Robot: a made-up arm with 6 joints.
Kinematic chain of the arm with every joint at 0, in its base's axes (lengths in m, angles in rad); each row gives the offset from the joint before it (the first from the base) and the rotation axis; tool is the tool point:
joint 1: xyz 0 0 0.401 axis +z
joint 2: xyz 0.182 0 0 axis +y
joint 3: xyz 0 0 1.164 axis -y
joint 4: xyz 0 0 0.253 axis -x
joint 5: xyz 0.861 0 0 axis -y
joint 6: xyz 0.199 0 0 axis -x
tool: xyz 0 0 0
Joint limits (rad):
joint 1: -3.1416..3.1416
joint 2: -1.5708..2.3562
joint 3: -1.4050..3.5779
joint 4: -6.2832..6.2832
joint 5: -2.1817..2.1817
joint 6: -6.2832..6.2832
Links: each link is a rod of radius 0.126 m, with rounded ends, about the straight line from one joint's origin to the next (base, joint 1, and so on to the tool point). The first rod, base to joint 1, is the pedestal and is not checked.
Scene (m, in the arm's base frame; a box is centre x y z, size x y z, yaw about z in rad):
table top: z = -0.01
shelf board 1: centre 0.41 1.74 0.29 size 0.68 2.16 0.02 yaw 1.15
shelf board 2: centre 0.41 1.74 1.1 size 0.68 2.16 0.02 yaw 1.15
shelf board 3: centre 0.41 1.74 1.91 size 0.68 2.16 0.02 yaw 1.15
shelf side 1: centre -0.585 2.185 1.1 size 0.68 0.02 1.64 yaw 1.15
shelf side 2: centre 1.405 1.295 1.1 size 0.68 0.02 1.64 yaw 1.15
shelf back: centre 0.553 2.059 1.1 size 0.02 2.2 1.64 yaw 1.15
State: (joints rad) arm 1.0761 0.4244 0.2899 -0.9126 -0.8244 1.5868
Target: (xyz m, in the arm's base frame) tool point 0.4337 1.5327 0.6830
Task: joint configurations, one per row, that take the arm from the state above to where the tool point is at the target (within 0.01 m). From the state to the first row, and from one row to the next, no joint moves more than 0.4 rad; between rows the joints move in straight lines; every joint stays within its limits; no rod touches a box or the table.
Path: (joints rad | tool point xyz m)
1: 1.0478 0.1362 -0.0320 -0.8551 -0.9164 1.5868 | 0.5627 1.2146 1.5371
2: 1.0195 -0.1520 -0.3539 -0.7976 -1.0084 1.5868 | 0.4109 0.8982 1.4903
3: 0.7319 -0.1975 0.0433 -0.8691 -1.0646 1.5868 | 0.5434 0.6669 1.9073
4: 0.4442 -0.2429 0.4405 -0.9407 -1.1208 1.5868 | 0.4287 0.3644 2.2435
5: 0.1565 -0.2884 0.8377 -1.0122 -1.1770 1.5868 | 0.0880 0.1717 2.4301
6: -0.1312 -0.3338 1.2349 -1.0837 -1.2332 1.5868 | -0.3377 0.2119 2.4280
7: -0.4189 -0.3793 1.6321 -1.1552 -1.2893 1.5868 | -0.6586 0.4847 2.2361
8: -0.7066 -0.4248 2.0293 -1.2267 -1.3455 1.5868 | -0.7306 0.8638 1.8912
9: -0.9943 -0.4702 2.4265 -1.2982 -1.4017 1.5868 | -0.5294 1.1608 1.4613
10: -1.2819 -0.5157 2.8237 -1.3698 -1.4579 1.5868 | -0.1608 1.2210 1.0307
11: -1.5696 -0.5611 3.2209 -1.4413 -1.5141 1.5868 | 0.1958 1.0012 0.6830
12: -1.6490 -0.7444 2.8376 -1.3833 -1.4247 1.5868 | 0.2959 1.3003 0.6821
13: -1.7284 -0.9277 2.4543 -1.3254 -1.3353 1.5868 | 0.4336 1.5327 0.6829

